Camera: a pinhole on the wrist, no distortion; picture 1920 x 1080 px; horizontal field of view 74.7 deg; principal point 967.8 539.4 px. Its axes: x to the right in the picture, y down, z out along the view. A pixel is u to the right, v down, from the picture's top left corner.
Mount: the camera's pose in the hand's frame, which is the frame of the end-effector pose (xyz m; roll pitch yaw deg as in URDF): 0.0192 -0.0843 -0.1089 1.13 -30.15 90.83
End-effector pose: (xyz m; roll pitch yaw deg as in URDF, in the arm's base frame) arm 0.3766 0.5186 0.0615 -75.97 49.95 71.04
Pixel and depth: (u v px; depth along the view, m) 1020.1 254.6 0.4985
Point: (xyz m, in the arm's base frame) 0.2712 0.9649 0.1978
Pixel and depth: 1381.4 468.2 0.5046
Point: 0.1284 0.8766 0.2008
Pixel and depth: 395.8 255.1 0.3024
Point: 0.4926 0.8386 0.2203
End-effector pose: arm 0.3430 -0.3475 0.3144 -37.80 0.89 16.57
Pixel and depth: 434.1 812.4 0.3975
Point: 0.3676 -0.5992 0.6995
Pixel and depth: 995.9 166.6 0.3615
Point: 0.4998 -0.3804 0.6319
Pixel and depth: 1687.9 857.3 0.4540
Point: 0.2134 -0.1943 0.6998
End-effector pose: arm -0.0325 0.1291 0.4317 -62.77 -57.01 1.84
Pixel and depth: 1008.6 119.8 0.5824
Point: -0.3329 0.3133 0.8956
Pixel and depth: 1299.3 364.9 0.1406
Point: -0.1118 0.0981 0.5339
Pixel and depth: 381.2 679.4 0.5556
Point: -0.5758 0.0578 0.7566
